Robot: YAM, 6 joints.
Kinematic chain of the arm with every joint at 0, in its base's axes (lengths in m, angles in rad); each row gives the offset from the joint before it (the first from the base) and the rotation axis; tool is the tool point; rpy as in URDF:
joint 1: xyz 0 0 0.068 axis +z
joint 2: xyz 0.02 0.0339 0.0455 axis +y
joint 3: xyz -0.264 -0.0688 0 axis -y
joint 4: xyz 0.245 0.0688 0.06 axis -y
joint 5: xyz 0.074 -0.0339 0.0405 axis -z
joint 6: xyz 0.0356 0 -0.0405 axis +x
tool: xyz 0 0 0 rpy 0 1.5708 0
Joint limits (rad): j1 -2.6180..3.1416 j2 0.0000..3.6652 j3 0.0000..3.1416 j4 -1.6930..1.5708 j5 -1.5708..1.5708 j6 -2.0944..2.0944
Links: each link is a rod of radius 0.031 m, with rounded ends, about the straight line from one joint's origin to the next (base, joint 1, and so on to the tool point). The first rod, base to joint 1, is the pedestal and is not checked.
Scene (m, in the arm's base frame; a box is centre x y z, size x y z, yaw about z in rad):
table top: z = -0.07
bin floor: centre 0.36 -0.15 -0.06 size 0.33 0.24 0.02 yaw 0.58
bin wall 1: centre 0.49 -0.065 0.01 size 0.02 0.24 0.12 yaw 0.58
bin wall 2: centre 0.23 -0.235 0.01 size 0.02 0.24 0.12 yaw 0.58
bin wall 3: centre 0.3 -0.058 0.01 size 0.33 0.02 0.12 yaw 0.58
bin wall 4: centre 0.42 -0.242 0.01 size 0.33 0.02 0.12 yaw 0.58
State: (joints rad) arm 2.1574 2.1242 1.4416 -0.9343 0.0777 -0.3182
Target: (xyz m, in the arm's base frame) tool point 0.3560 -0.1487 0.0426
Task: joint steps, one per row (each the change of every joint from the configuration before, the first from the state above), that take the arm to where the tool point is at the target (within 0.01 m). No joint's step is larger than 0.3 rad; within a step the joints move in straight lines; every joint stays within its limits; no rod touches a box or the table.
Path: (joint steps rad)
1: -0.2574 -0.0582 0.0725 0.1430 0.0749 -0.0503
2: -0.2574 -0.0583 0.0725 0.1430 0.0748 -0.0503
3: -0.2574 -0.0582 0.0725 0.1430 0.0749 -0.0504
4: -0.2574 -0.0583 0.0725 0.1430 0.0748 -0.0503
5: -0.2574 -0.0582 0.0724 0.1431 0.0749 -0.0503
6: -0.2574 -0.0583 0.0725 0.1430 0.0749 -0.0503
7: -0.2574 -0.0582 0.0725 0.1430 0.0748 -0.0503
8: -0.1811 0.1576 -0.1236 -0.2322 -0.0766 0.0880
9: -0.1811 0.1575 -0.1237 -0.2322 -0.0767 0.0881
10: -0.1811 0.1576 -0.1236 -0.2322 -0.0767 0.0880
11: -0.1811 0.1576 -0.1236 -0.2322 -0.0766 0.0881

